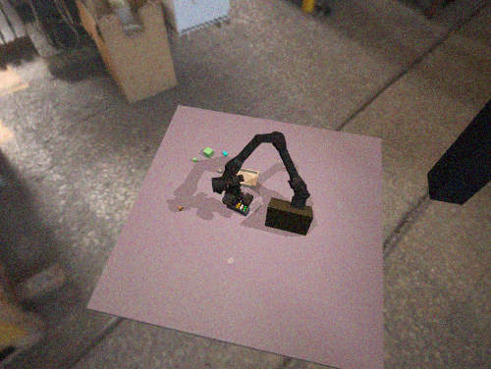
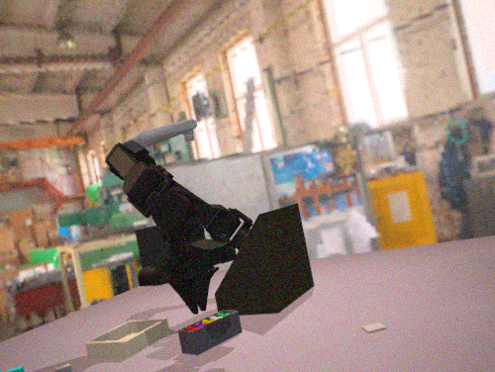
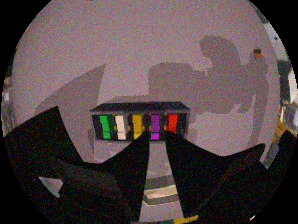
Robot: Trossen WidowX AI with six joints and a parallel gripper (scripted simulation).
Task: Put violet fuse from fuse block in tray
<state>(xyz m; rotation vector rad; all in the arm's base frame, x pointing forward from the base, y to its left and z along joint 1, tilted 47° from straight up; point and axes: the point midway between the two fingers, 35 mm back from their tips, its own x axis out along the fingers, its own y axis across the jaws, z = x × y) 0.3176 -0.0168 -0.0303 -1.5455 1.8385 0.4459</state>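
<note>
My gripper tip is now 4 cm above the violet fuse. The rest, counted from my gripper tip: beige tray: 19 cm to the right, 6 cm below, 2 cm behind; grey bit: 21 cm to the right, 13 cm ahead, 5 cm below; teal bit: 33 cm to the right, 13 cm ahead, 5 cm below.
</note>
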